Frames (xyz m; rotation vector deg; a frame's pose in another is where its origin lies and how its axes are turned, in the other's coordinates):
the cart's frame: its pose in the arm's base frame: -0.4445 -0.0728 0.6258 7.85 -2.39 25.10
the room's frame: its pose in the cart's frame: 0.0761 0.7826 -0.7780 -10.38 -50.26 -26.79
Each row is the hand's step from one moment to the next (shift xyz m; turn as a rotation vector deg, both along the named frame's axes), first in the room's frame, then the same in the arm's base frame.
Working: the room's frame: its pose in the arm's base frame: -0.7003 0.7706 -0.0426 8.40 -51.12 -6.93

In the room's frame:
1: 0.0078 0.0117 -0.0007 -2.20 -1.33 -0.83
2: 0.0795 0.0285 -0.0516 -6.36 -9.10 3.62
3: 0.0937 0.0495 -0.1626 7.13 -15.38 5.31
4: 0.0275 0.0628 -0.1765 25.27 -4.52 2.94
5: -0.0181 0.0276 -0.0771 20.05 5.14 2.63
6: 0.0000 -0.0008 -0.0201 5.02 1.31 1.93
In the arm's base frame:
1: 0.0059 0.0103 0.0076 -0.78 -0.88 -2.43
2: 0.0910 0.0188 0.0340 -7.19 -8.17 -4.24
3: 0.1876 0.0456 -0.0201 -0.39 -16.71 6.01
4: 0.1578 0.0707 -0.0770 13.22 -8.86 20.36
5: 0.0502 0.0361 -0.0567 10.64 1.53 17.88
6: 0.0157 0.0008 -0.0126 1.67 0.31 5.27

